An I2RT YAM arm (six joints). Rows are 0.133 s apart.
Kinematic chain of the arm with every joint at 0, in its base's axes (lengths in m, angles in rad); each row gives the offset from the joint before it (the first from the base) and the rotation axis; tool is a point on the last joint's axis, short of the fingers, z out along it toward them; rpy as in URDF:
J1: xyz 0 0 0.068 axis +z
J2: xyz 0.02 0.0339 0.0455 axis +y
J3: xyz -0.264 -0.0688 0 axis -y
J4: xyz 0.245 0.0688 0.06 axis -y
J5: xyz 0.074 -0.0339 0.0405 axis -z
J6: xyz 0.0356 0 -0.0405 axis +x
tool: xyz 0 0 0 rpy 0 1.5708 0
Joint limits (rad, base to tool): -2.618..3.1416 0..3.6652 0..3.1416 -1.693..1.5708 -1.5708..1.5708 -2.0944..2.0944
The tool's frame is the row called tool.
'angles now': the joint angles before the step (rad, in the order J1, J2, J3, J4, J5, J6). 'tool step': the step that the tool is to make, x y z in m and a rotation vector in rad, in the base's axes. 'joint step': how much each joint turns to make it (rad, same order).
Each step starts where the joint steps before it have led.
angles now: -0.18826, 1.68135, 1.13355, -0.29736, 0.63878, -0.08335
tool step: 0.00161, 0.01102, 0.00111, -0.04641, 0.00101, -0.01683
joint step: 0.03662, -0.00002, -0.00001, -0.00076, 0.06981, 0.01220
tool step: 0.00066, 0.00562, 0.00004, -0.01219, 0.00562, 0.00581
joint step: 0.01717, 0.00003, 0.00001, -0.00381, 0.01717, 0.00001
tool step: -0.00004, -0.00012, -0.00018, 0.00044, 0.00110, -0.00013
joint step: -0.00038, 0.00036, 0.00000, -0.00079, -0.00038, 0.00001
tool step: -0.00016, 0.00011, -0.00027, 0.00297, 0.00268, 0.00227
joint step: -0.00001, 0.00002, -0.00001, -0.00301, -0.00345, -0.00002
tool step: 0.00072, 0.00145, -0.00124, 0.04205, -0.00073, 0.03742
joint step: 0.00000, 0.00001, 0.00002, -0.00421, -0.05607, -0.00115
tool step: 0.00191, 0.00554, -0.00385, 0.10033, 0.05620, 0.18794
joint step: 0.00001, 0.00000, 0.00002, -0.01567, -0.19188, -0.09917
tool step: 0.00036, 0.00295, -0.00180, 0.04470, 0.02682, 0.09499
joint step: -0.00001, 0.00000, -0.00002, -0.01103, -0.09194, -0.05190
